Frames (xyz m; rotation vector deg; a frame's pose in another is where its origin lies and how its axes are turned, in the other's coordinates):
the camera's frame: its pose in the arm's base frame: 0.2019 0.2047 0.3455 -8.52 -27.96 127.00
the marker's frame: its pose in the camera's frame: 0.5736 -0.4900 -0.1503 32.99 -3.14 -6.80
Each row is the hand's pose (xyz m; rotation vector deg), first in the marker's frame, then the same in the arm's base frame.
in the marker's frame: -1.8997 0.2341 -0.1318 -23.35 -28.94 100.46
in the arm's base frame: 1.0513 -0.7339 0.1096 -30.29 44.23 -127.15
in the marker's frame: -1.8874 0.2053 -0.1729 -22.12 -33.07 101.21
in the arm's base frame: 1.0589 -0.7074 0.0659 -34.60 44.96 -124.90
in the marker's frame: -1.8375 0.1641 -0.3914 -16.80 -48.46 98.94
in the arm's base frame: 1.0172 -0.6422 -0.1484 -51.77 47.47 -119.65
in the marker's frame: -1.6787 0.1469 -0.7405 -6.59 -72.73 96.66
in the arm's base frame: 0.8679 -0.5001 -0.4723 -77.11 48.69 -104.74
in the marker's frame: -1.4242 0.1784 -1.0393 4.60 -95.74 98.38
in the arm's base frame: 0.6379 -0.3063 -0.7264 -95.29 46.90 -82.34
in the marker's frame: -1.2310 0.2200 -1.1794 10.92 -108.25 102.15
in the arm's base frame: 0.4678 -0.1694 -0.8315 -100.99 45.01 -66.98
